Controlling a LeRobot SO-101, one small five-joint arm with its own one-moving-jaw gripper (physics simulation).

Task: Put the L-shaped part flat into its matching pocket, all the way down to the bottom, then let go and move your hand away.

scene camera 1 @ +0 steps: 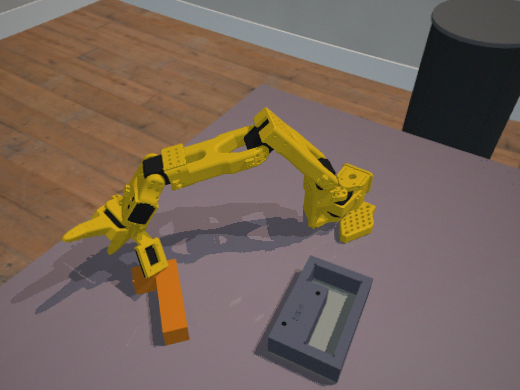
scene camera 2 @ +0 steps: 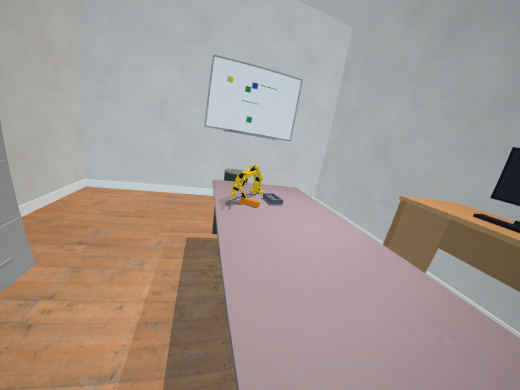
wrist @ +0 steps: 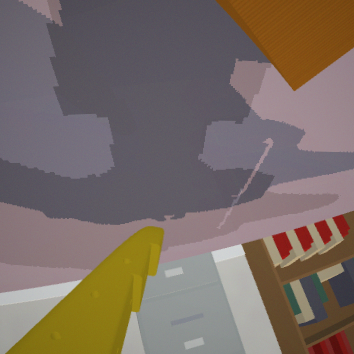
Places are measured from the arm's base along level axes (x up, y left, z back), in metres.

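Pixels of known places: hand, its tool point: [scene camera 1: 109, 251] [scene camera 2: 230, 199] [wrist: 160, 245]; arm's base, origin of its link: [scene camera 1: 333, 225] [scene camera 2: 257, 193].
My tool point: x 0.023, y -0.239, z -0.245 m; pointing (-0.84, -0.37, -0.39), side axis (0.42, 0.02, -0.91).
Ahead of a thing's pixels: the offset from my tool point to its top centre. Level surfaces: height alone.
The orange L-shaped part @(dx +0.007, dy +0.113, dz -0.021 m) [scene camera 1: 172, 302] [scene camera 2: 250, 202] [wrist: 305, 35] lies flat on the table, outside the tray. Its long arm points toward the front in scene camera 1; the wrist camera housing overlaps its short-arm end there. The grey-blue tray @(dx +0.014, dy +0.302, dz +0.079 m) [scene camera 1: 300, 297] [scene camera 2: 274, 203] stands to its right, and its pale pocket floor @(dx -0.018 m) [scene camera 1: 327, 322] shows bare. My gripper [scene camera 1: 89, 244] is fully open and empty, with its jaws spread beyond the part's short arm, pointing away from the tray. In the wrist view one notched jaw shows; the other is out of the picture.
The arm's base [scene camera 1: 325, 202] stands behind the tray. The table's left edge runs near the jaws in scene camera 1. A dark round bin [scene camera 1: 462, 85] stands beyond the table. A bookshelf [wrist: 262, 255] and a grey cabinet [wrist: 190, 300] show past the table edge.
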